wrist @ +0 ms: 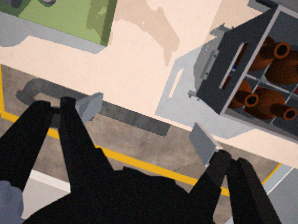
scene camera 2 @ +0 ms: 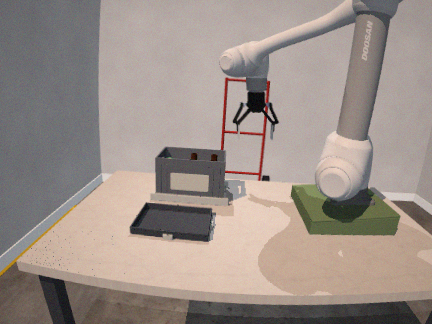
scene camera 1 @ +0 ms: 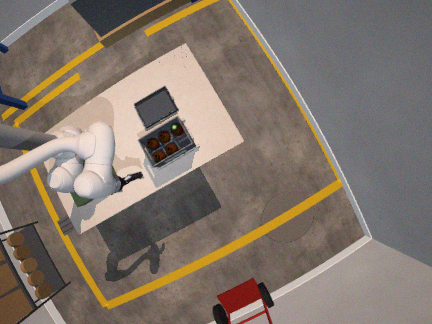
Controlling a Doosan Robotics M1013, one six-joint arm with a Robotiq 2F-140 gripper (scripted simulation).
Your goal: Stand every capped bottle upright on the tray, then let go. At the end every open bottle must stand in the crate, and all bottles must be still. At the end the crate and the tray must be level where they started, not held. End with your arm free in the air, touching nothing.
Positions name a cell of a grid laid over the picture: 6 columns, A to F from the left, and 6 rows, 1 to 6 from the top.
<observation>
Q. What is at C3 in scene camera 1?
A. A dark flat tray.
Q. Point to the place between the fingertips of the gripper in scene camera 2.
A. D3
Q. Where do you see a crate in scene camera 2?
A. C4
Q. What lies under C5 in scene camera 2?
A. A dark flat tray.
</observation>
